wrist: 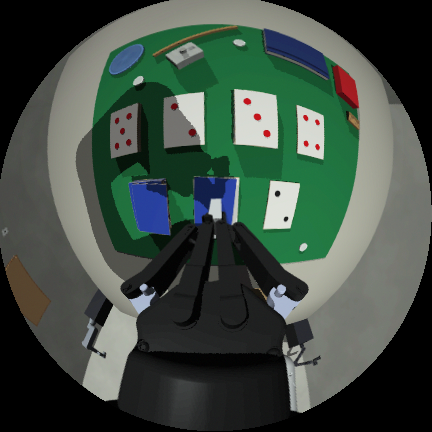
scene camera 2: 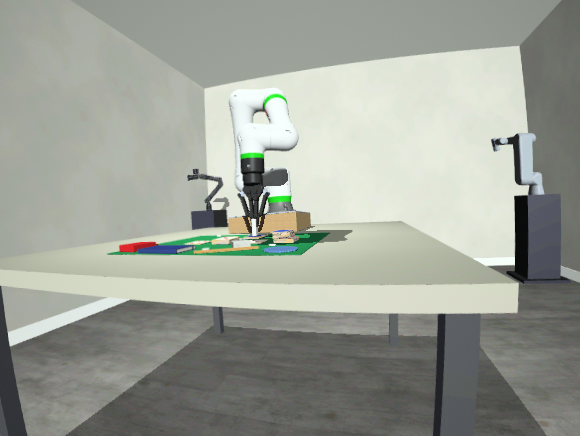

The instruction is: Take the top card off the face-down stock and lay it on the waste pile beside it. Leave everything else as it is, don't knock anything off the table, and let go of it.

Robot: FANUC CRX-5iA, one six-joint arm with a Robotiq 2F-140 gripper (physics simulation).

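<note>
The face-down stock (scene camera 2: 284, 238) (wrist: 151, 207) is a blue-backed stack at the left of the near row in the wrist view, its edges slightly uneven. To its right, a blue-backed card (wrist: 200, 200) lies flat over the waste pile (wrist: 237, 192), whose white face shows as a strip along the card's right side. My gripper (scene camera 2: 254, 222) (wrist: 216, 206) is shut and points straight down over this blue card. A narrow pale piece at its fingertips reaches down to the card; whether it touches cannot be told. The fingers hide the card's near edge.
A white card with two black dots (wrist: 282, 205) lies to the right. Four red-dotted card piles stand in the row beyond. Farther out are a blue disc (scene camera 2: 281, 249) (wrist: 126, 59), a grey block (wrist: 185, 54), a thin stick (wrist: 195, 37), a dark blue book (wrist: 296, 52) and a red box (scene camera 2: 137, 246) (wrist: 345, 86).
</note>
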